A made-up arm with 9 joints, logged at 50 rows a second.
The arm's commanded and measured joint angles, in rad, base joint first. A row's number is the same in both.
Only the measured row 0 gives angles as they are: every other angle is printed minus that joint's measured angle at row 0.
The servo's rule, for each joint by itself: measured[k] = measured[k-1] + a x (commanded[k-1-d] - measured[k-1]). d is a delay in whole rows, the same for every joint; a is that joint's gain. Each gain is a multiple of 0.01, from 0.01 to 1. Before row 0 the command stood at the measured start. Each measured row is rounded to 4 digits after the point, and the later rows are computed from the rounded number. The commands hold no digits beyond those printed.
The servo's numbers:
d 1
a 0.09 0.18 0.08 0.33 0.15 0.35 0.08 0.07 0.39
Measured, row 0: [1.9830 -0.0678 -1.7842 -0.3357 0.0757 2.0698 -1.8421 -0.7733 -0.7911]
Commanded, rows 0 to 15: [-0.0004 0.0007 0.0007 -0.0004 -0.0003 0.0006 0.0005 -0.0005 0.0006]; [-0.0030 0.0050 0.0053 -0.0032 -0.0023 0.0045 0.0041 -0.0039 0.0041]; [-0.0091 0.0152 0.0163 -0.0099 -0.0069 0.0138 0.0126 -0.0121 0.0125]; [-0.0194 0.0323 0.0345 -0.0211 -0.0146 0.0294 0.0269 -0.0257 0.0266]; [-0.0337 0.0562 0.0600 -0.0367 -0.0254 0.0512 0.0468 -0.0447 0.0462]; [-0.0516 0.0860 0.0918 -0.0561 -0.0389 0.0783 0.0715 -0.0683 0.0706]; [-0.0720 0.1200 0.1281 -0.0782 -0.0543 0.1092 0.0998 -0.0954 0.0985]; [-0.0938 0.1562 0.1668 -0.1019 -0.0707 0.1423 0.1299 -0.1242 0.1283]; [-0.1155 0.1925 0.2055 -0.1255 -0.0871 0.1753 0.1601 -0.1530 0.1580]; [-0.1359 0.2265 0.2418 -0.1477 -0.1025 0.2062 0.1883 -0.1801 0.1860]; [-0.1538 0.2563 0.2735 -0.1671 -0.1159 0.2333 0.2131 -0.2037 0.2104]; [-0.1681 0.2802 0.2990 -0.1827 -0.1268 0.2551 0.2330 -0.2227 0.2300]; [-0.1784 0.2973 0.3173 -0.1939 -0.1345 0.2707 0.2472 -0.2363 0.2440]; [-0.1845 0.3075 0.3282 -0.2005 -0.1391 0.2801 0.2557 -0.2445 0.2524]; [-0.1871 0.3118 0.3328 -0.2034 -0.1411 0.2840 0.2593 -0.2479 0.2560]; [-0.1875 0.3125 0.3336 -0.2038 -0.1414 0.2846 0.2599 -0.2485 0.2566]
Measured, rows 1 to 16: [0.0000 0.0000 0.0000 0.0000 0.0000 0.0000 0.0000 0.0000 0.0000]; [0.0000 0.0001 0.0001 -0.0001 0.0000 0.0002 0.0000 0.0000 0.0002]; [-0.0003 0.0010 0.0005 -0.0011 -0.0003 0.0017 0.0003 -0.0003 0.0017]; [-0.0011 0.0036 0.0018 -0.0040 -0.0013 0.0059 0.0013 -0.0011 0.0059]; [-0.0027 0.0088 0.0044 -0.0096 -0.0033 0.0141 0.0033 -0.0028 0.0140]; [-0.0055 0.0173 0.0088 -0.0185 -0.0066 0.0271 0.0068 -0.0057 0.0266]; [-0.0096 0.0297 0.0154 -0.0309 -0.0114 0.0450 0.0120 -0.0101 0.0438]; [-0.0152 0.0460 0.0244 -0.0465 -0.0178 0.0675 0.0190 -0.0161 0.0651]; [-0.0223 0.0658 0.0358 -0.0648 -0.0257 0.0937 0.0279 -0.0237 0.0897]; [-0.0307 0.0886 0.0494 -0.0848 -0.0349 0.1223 0.0385 -0.0328 0.1163]; [-0.0402 0.1134 0.0648 -0.1056 -0.0450 0.1517 0.0505 -0.0431 0.1435]; [-0.0504 0.1391 0.0815 -0.1259 -0.0556 0.1803 0.0635 -0.0543 0.1696]; [-0.0610 0.1645 0.0989 -0.1446 -0.0663 0.2065 0.0771 -0.0661 0.1932]; [-0.0716 0.1884 0.1164 -0.1609 -0.0765 0.2290 0.0907 -0.0780 0.2130]; [-0.0818 0.2098 0.1333 -0.1740 -0.0859 0.2469 0.1039 -0.0897 0.2284]; [-0.0913 0.2282 0.1493 -0.1837 -0.0942 0.2599 0.1163 -0.1008 0.2392]
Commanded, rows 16 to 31: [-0.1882 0.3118 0.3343 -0.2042 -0.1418 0.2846 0.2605 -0.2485 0.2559]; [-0.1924 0.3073 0.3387 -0.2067 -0.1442 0.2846 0.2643 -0.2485 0.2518]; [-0.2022 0.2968 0.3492 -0.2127 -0.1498 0.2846 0.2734 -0.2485 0.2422]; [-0.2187 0.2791 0.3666 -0.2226 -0.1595 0.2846 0.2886 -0.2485 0.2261]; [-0.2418 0.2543 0.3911 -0.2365 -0.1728 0.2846 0.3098 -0.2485 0.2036]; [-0.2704 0.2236 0.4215 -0.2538 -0.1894 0.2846 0.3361 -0.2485 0.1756]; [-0.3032 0.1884 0.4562 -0.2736 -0.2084 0.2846 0.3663 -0.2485 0.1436]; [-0.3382 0.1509 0.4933 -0.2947 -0.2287 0.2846 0.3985 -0.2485 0.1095]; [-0.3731 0.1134 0.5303 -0.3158 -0.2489 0.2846 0.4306 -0.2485 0.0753]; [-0.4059 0.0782 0.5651 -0.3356 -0.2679 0.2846 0.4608 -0.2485 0.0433]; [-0.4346 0.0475 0.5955 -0.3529 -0.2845 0.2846 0.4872 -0.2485 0.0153]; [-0.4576 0.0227 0.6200 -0.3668 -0.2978 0.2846 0.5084 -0.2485 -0.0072]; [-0.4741 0.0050 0.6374 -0.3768 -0.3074 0.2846 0.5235 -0.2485 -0.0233]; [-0.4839 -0.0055 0.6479 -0.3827 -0.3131 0.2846 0.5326 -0.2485 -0.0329]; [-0.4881 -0.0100 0.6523 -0.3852 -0.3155 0.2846 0.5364 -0.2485 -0.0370]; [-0.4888 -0.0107 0.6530 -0.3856 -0.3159 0.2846 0.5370 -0.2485 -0.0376]
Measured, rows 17 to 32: [-0.1000 0.2434 0.1640 -0.1903 -0.1013 0.2685 0.1278 -0.1111 0.2460]; [-0.1079 0.2557 0.1776 -0.1949 -0.1074 0.2741 0.1384 -0.1207 0.2499]; [-0.1155 0.2650 0.1905 -0.1988 -0.1129 0.2778 0.1485 -0.1296 0.2506]; [-0.1233 0.2707 0.2032 -0.2034 -0.1184 0.2802 0.1585 -0.1379 0.2473]; [-0.1319 0.2722 0.2163 -0.2097 -0.1246 0.2817 0.1689 -0.1456 0.2390]; [-0.1418 0.2690 0.2303 -0.2185 -0.1318 0.2827 0.1802 -0.1528 0.2252]; [-0.1534 0.2608 0.2456 -0.2301 -0.1404 0.2834 0.1927 -0.1595 0.2059]; [-0.1669 0.2478 0.2624 -0.2445 -0.1506 0.2838 0.2066 -0.1657 0.1816]; [-0.1823 0.2304 0.2809 -0.2611 -0.1623 0.2841 0.2220 -0.1715 0.1535]; [-0.1995 0.2093 0.3009 -0.2792 -0.1753 0.2843 0.2387 -0.1769 0.1230]; [-0.2181 0.1857 0.3220 -0.2978 -0.1892 0.2844 0.2565 -0.1819 0.0919]; [-0.2376 0.1608 0.3439 -0.3160 -0.2035 0.2845 0.2750 -0.1866 0.0620]; [-0.2574 0.1359 0.3660 -0.3328 -0.2176 0.2845 0.2937 -0.1909 0.0350]; [-0.2769 0.1123 0.3877 -0.3473 -0.2311 0.2845 0.3121 -0.1949 0.0123]; [-0.2955 0.0911 0.4085 -0.3590 -0.2434 0.2845 0.3297 -0.1987 -0.0053]; [-0.3128 0.0729 0.4280 -0.3676 -0.2542 0.2845 0.3462 -0.2022 -0.0177]
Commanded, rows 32 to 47: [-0.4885 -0.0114 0.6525 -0.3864 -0.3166 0.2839 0.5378 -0.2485 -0.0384]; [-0.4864 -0.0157 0.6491 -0.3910 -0.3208 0.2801 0.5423 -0.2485 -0.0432]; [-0.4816 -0.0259 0.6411 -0.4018 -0.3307 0.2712 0.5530 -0.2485 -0.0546]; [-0.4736 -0.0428 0.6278 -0.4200 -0.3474 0.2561 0.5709 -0.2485 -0.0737]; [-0.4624 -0.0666 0.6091 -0.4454 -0.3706 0.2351 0.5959 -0.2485 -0.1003]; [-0.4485 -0.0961 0.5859 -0.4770 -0.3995 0.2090 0.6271 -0.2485 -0.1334]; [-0.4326 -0.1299 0.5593 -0.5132 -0.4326 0.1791 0.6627 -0.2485 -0.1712]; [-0.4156 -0.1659 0.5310 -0.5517 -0.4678 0.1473 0.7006 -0.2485 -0.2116]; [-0.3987 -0.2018 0.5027 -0.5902 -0.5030 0.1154 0.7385 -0.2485 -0.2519]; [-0.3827 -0.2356 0.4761 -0.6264 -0.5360 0.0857 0.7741 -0.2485 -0.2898]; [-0.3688 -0.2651 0.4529 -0.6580 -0.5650 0.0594 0.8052 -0.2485 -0.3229]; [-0.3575 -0.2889 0.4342 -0.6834 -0.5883 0.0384 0.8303 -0.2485 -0.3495]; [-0.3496 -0.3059 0.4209 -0.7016 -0.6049 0.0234 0.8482 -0.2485 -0.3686]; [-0.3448 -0.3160 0.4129 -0.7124 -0.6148 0.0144 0.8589 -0.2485 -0.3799]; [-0.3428 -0.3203 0.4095 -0.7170 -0.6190 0.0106 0.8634 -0.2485 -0.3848]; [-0.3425 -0.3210 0.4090 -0.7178 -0.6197 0.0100 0.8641 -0.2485 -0.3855]
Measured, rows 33 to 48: [-0.3286 0.0579 0.4460 -0.3735 -0.2635 0.2845 0.3615 -0.2054 -0.0255]; [-0.3430 0.0454 0.4625 -0.3778 -0.2715 0.2843 0.3756 -0.2084 -0.0305]; [-0.3559 0.0344 0.4774 -0.3822 -0.2789 0.2828 0.3889 -0.2112 -0.0355]; [-0.3672 0.0235 0.4905 -0.3887 -0.2867 0.2787 0.4020 -0.2138 -0.0429]; [-0.3768 0.0116 0.5015 -0.3990 -0.2958 0.2708 0.4155 -0.2162 -0.0549]; [-0.3845 -0.0025 0.5101 -0.4143 -0.3070 0.2583 0.4299 -0.2185 -0.0726]; [-0.3903 -0.0193 0.5162 -0.4350 -0.3209 0.2410 0.4457 -0.2206 -0.0963]; [-0.3941 -0.0392 0.5196 -0.4608 -0.3377 0.2193 0.4631 -0.2226 -0.1255]; [-0.3960 -0.0620 0.5205 -0.4908 -0.3572 0.1941 0.4821 -0.2244 -0.1591]; [-0.3962 -0.0872 0.5191 -0.5236 -0.3791 0.1666 0.5026 -0.2261 -0.1953]; [-0.3950 -0.1139 0.5157 -0.5575 -0.4026 0.1383 0.5243 -0.2277 -0.2322]; [-0.3926 -0.1411 0.5107 -0.5907 -0.4270 0.1107 0.5468 -0.2292 -0.2676]; [-0.3894 -0.1677 0.5046 -0.6213 -0.4512 0.0854 0.5695 -0.2306 -0.2995]; [-0.3858 -0.1926 0.4979 -0.6478 -0.4743 0.0637 0.5918 -0.2319 -0.3264]; [-0.3821 -0.2148 0.4911 -0.6691 -0.4954 0.0464 0.6132 -0.2331 -0.3473]; [-0.3786 -0.2338 0.4846 -0.6849 -0.5139 0.0339 0.6332 -0.2342 -0.3619]
